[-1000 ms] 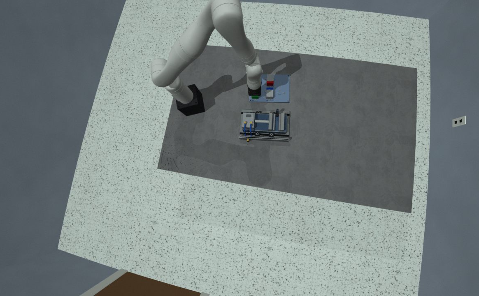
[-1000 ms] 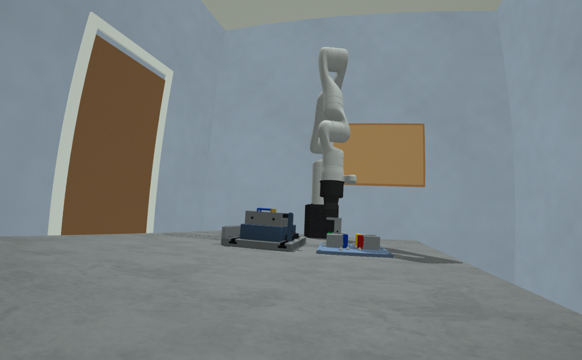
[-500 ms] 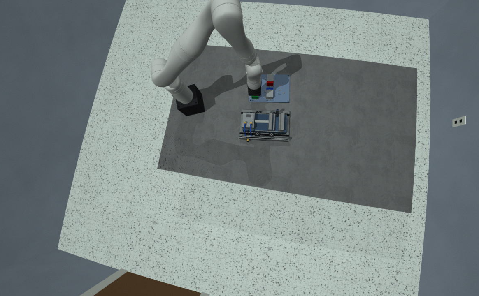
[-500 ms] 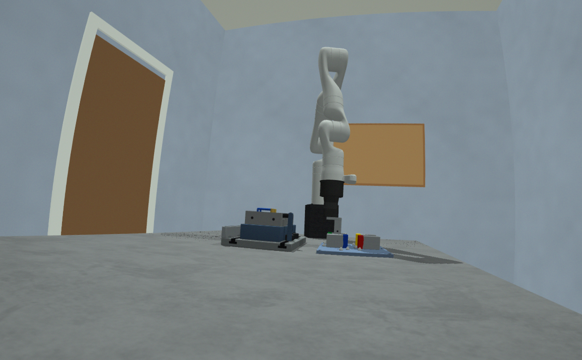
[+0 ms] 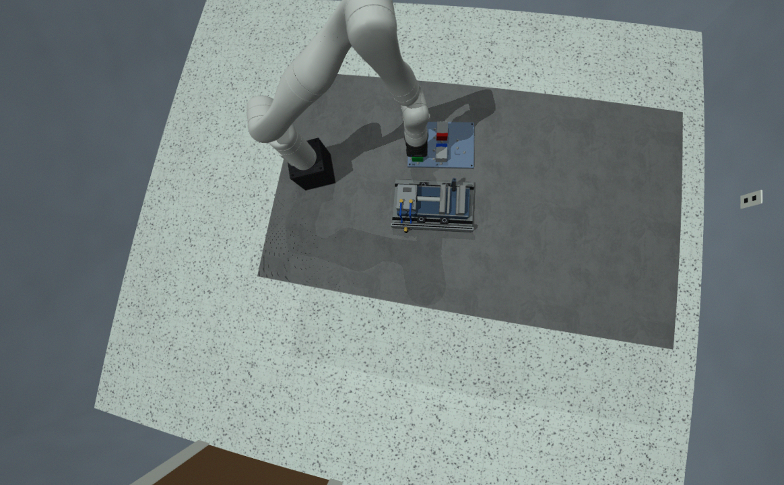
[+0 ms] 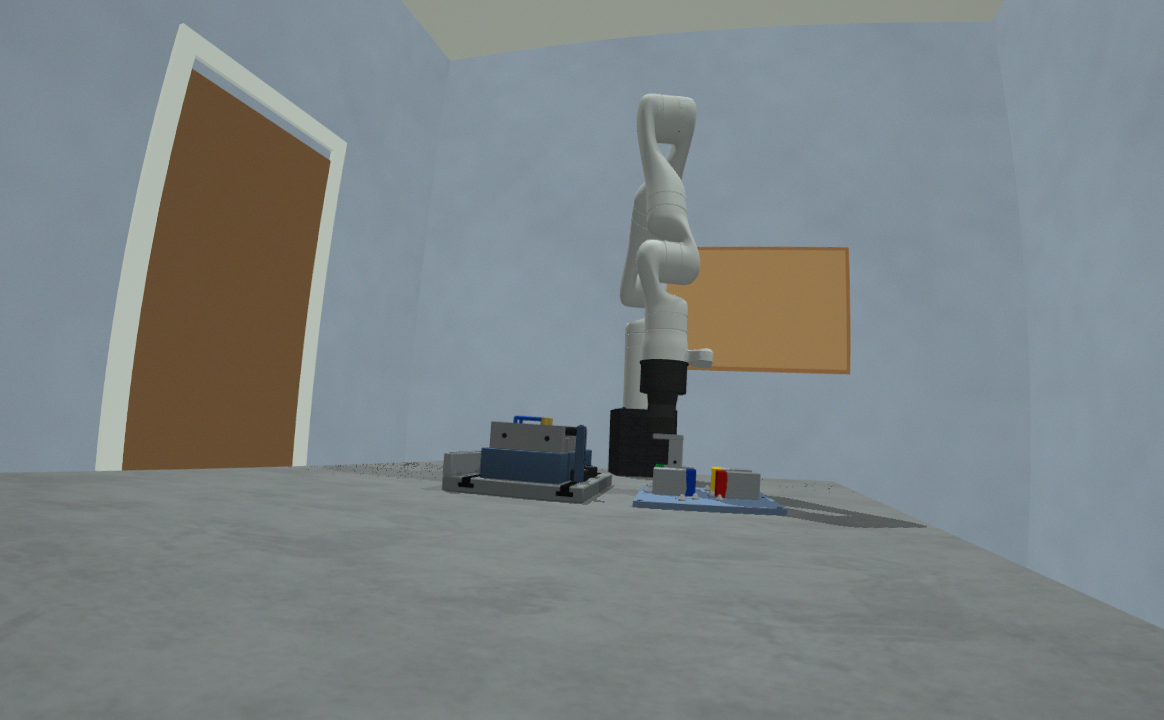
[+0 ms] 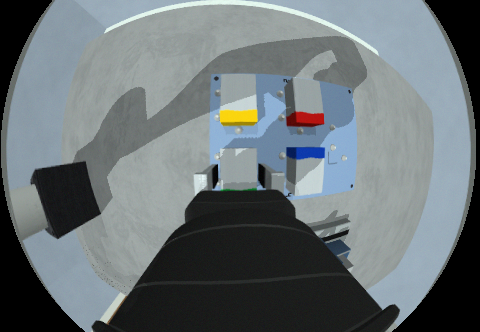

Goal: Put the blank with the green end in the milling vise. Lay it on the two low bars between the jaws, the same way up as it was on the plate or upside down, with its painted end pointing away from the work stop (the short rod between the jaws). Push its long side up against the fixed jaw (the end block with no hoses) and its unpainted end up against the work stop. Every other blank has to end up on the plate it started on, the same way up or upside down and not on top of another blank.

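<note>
Right now the green-ended blank is 2 cm below my hand. Also, from my hand: blue plate: 9 cm ahead, 5 cm to the left, 4 cm below; blue-ended blank: 9 cm ahead, 2 cm below; yellow-ended blank: 9 cm to the left, 2 cm below.
</note>
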